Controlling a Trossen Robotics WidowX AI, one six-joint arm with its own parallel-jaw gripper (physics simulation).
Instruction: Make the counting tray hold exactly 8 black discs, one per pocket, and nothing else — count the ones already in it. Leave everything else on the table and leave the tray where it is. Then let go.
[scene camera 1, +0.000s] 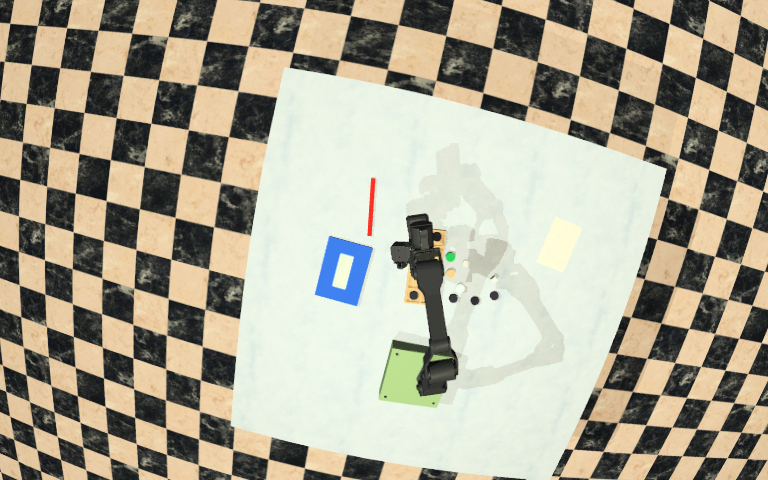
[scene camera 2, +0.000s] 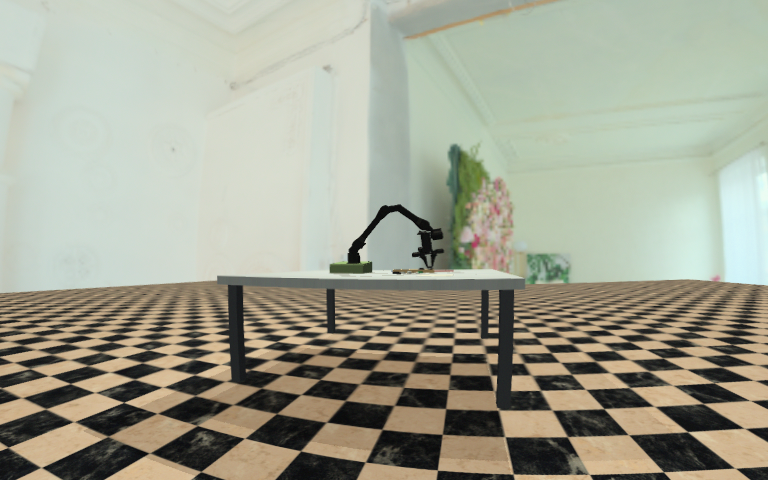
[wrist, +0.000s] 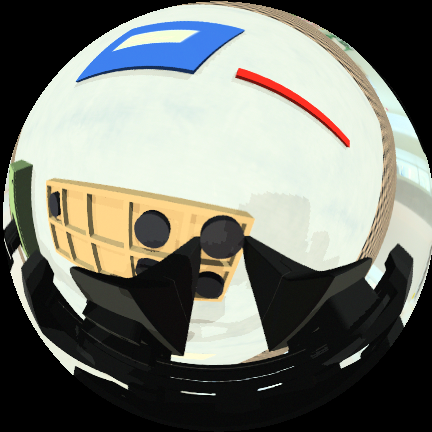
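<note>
The tan counting tray (scene camera 1: 411, 280) (wrist: 107, 215) has two rows of pockets. Black discs lie in a pocket at the green-block end (scene camera 1: 413, 294) (wrist: 55, 204), in two neighbouring pockets, one disc (wrist: 152, 228) and another partly hidden disc (wrist: 146, 266), and in a far-end pocket (scene camera 1: 436, 236) (wrist: 209, 284). My gripper (scene camera 2: 430, 266) (wrist: 221, 241) is shut on a black disc, low at the other far-end pocket; whether it touches the pocket floor cannot be told. Three loose black discs (scene camera 1: 453, 298) (scene camera 1: 475, 300) (scene camera 1: 494, 295) lie beside the tray. My arm hides much of the tray from above.
Beside the tray lie a green disc (scene camera 1: 450, 256), a tan disc (scene camera 1: 450, 273), a white disc (scene camera 1: 460, 288) and a small ivory piece (scene camera 1: 466, 264). A blue plate (scene camera 1: 326, 278) (wrist: 165, 59), a red bar (scene camera 1: 371, 206) (wrist: 295, 99) and a pale-yellow sheet (scene camera 1: 559, 243) lie farther out. The arm stands on a green block (scene camera 1: 400, 379).
</note>
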